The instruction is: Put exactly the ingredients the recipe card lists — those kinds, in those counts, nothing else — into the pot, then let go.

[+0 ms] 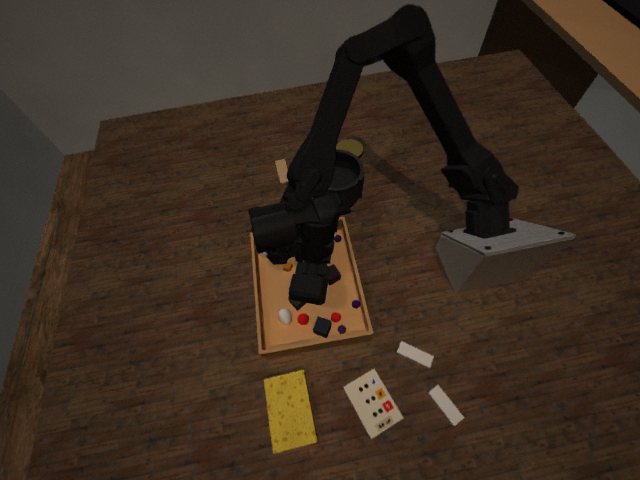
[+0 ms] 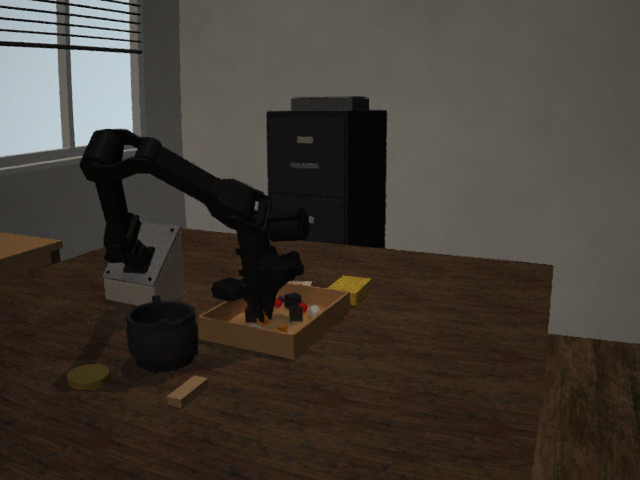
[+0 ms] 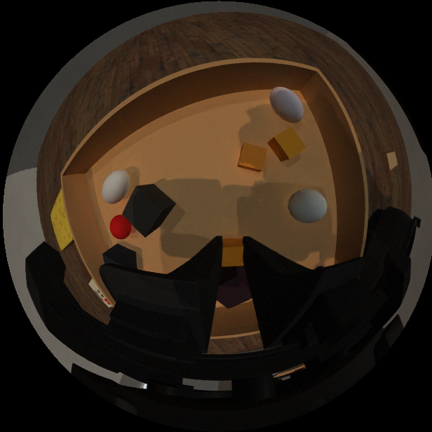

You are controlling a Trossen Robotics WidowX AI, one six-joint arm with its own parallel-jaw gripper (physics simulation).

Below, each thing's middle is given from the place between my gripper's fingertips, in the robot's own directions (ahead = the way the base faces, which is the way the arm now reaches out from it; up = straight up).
The black pot (image 2: 162, 335) lies 100 mm behind my hand, 190 mm to the right of it and 30 mm above it. Round my hand: wooden block (image 2: 179, 398) (10 mm ahead, 290 mm to the right, 10 mm below); lilac egg (image 3: 286, 104) (80 mm ahead, 80 mm to the right); wooden tray (image 1: 271, 284) (20 mm ahead, 20 mm to the left, 10 mm above).
